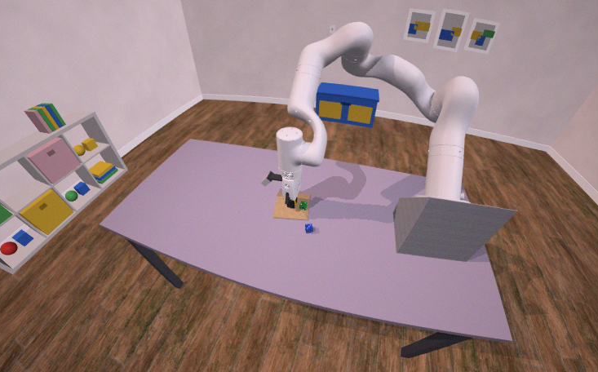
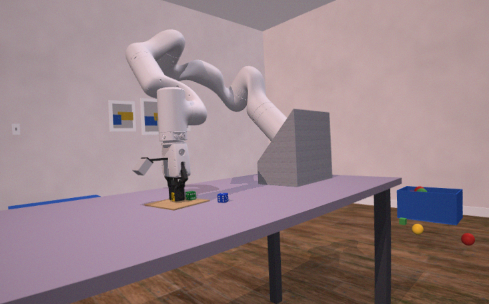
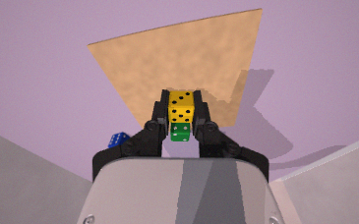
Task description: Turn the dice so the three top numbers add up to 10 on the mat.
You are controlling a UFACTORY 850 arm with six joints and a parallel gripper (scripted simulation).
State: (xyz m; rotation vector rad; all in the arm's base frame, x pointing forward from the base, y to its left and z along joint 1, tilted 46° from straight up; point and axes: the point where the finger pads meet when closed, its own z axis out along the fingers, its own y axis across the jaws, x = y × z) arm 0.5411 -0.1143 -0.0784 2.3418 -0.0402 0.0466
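Now: hand 10 mm above the yellow die. Also, from my hand: blue die (110 mm to the left, 90 mm behind, 20 mm below); then tan mat (30 mm below); then green die (50 mm behind, 10 mm below).
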